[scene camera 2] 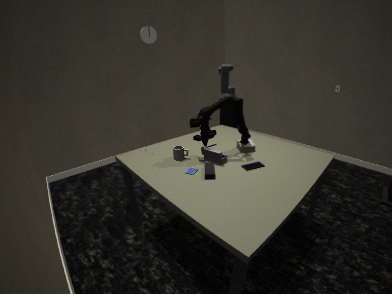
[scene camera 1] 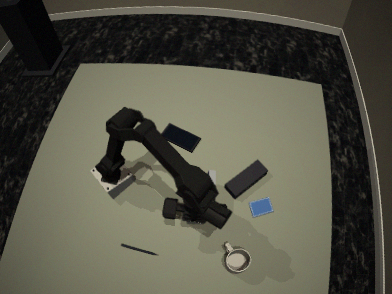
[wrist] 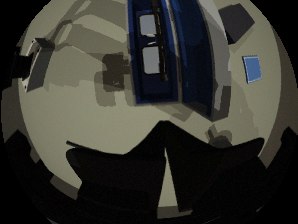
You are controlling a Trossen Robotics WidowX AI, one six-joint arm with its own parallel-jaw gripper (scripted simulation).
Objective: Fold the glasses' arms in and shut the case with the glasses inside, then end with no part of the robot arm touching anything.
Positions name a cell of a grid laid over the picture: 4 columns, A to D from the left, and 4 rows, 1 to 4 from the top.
Observation:
I see my gripper (wrist: C3) and a dark box (scene camera 1: C3).
The dark box also shows in the wrist view (wrist: D1).

